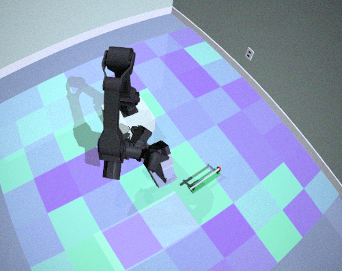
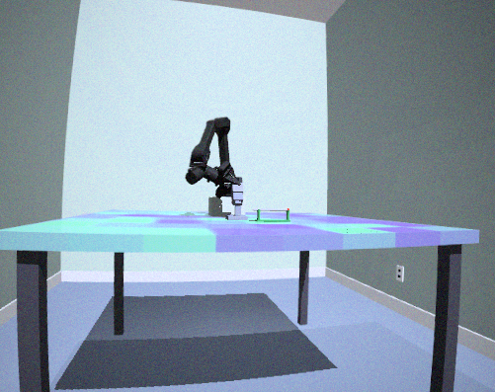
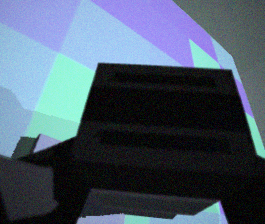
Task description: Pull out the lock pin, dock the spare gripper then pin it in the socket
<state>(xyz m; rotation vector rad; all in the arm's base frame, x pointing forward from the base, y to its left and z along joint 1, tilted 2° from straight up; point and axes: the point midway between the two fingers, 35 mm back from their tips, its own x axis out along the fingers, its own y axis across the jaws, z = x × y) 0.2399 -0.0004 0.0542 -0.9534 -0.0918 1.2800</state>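
The spare gripper is 10 mm to the right of my gripper tip, 10 mm below it and 10 mm ahead of it. Also, from my gripper tip: grey mount: 80 mm below, 30 mm ahead, 10 mm to the right; then green rack: 120 mm to the left, 120 mm ahead, 100 mm below.
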